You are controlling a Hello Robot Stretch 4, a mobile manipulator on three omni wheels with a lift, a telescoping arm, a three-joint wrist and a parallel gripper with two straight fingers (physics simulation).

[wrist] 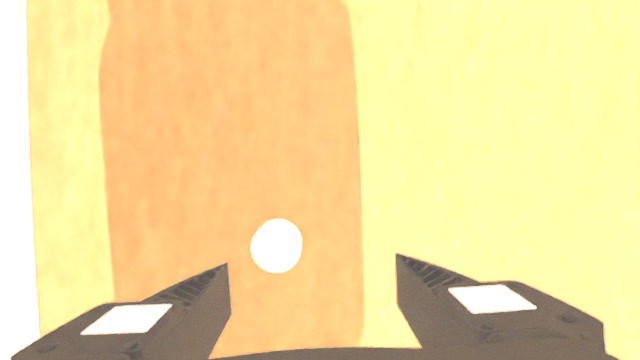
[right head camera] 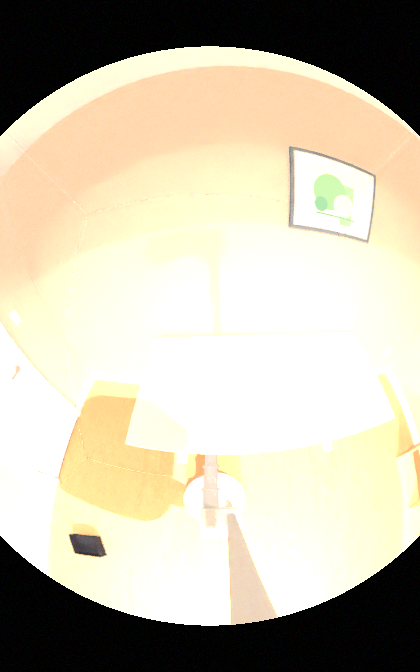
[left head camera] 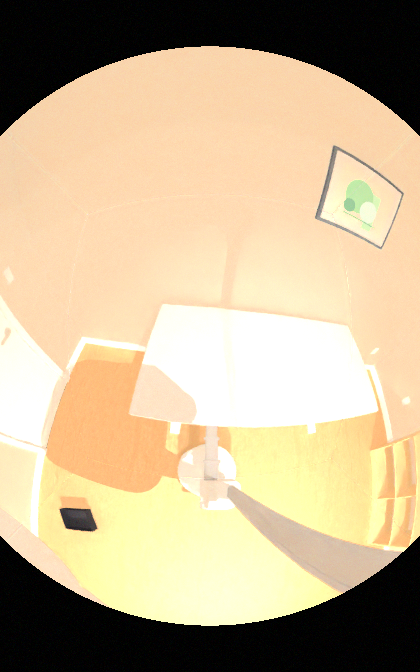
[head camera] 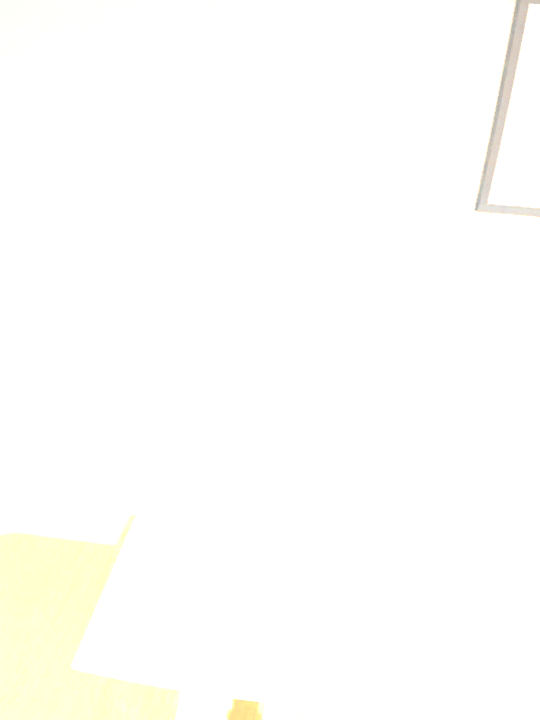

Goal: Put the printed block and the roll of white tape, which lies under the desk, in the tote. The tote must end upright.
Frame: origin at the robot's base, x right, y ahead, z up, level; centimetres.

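Seen in the pictures: gripper, fingertip midpoint: (wrist: 313, 283).
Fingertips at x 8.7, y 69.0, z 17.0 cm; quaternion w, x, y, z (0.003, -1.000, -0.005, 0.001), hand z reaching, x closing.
Pixels of each thing's top centre, then the offset from my fingertips to it. Level surfaces: height alone.
- white tape at its top centre: (wrist: 276, 248) dx -3.7, dy -2.5, dz -17.4 cm
- dark box at its top centre: (right head camera: 82, 545) dx -114.2, dy -140.9, dz -9.8 cm
- white desk at its surface level: dz +52.2 cm
The roll of white tape (wrist: 276, 245) shows as a plain white disc on the shaded floor in the wrist view, glare hiding its detail. My gripper (wrist: 313, 283) is open and empty above the floor. The roll lies just beyond the fingertips in the image, between them and nearer the left one. A dark box (left head camera: 78, 519) (right head camera: 87, 545), which looks like the tote, is on the floor at the lower left in both side head views. Whether it is upright is hard to tell. The printed block cannot be made out in any view. The gripper is hidden in the head views.
The white desk (head camera: 174, 610) (left head camera: 275, 370) (right head camera: 280, 395) spans the middle, over part of my arm (left head camera: 211, 445) (right head camera: 211, 470). Its legs (left head camera: 175, 428) (left head camera: 311, 428) show below its front edge. A shelf unit (left head camera: 393, 470) stands at the right. A white strip borders the wrist view's left edge.
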